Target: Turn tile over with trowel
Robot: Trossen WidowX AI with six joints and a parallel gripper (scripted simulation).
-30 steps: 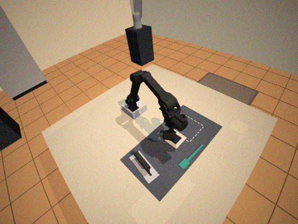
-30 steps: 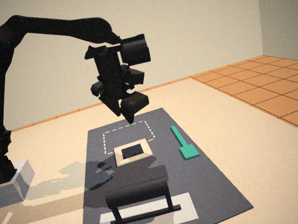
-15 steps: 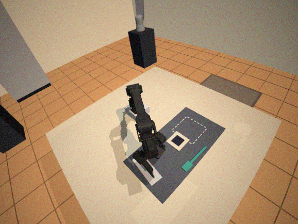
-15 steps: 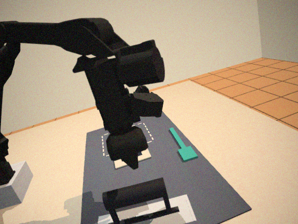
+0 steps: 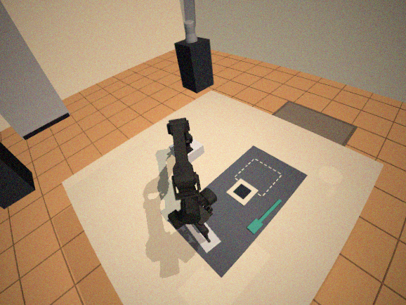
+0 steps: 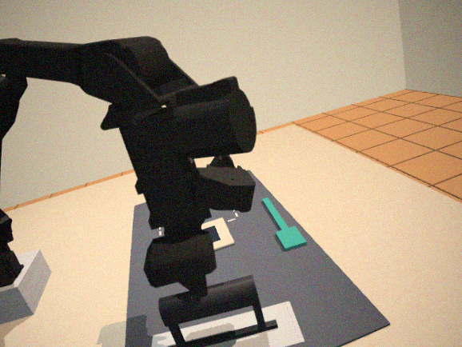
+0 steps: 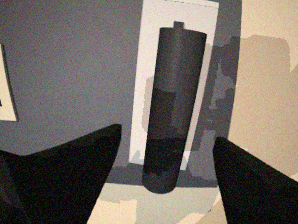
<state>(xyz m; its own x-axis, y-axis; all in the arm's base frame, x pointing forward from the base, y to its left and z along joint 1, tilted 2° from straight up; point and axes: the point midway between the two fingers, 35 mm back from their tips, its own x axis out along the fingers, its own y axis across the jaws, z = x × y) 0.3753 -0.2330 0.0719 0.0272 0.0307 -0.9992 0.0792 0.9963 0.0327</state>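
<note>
The dark-handled float is 20 mm ahead of my gripper tip and 70 mm below it. From my gripper tip the other things lie so: white tile (10 mm ahead, 270 mm to the left, 100 mm below); then teal trowel (160 mm ahead, 230 mm to the left, 100 mm below); then grey mat (20 mm ahead, 240 mm to the left, 120 mm below).
</note>
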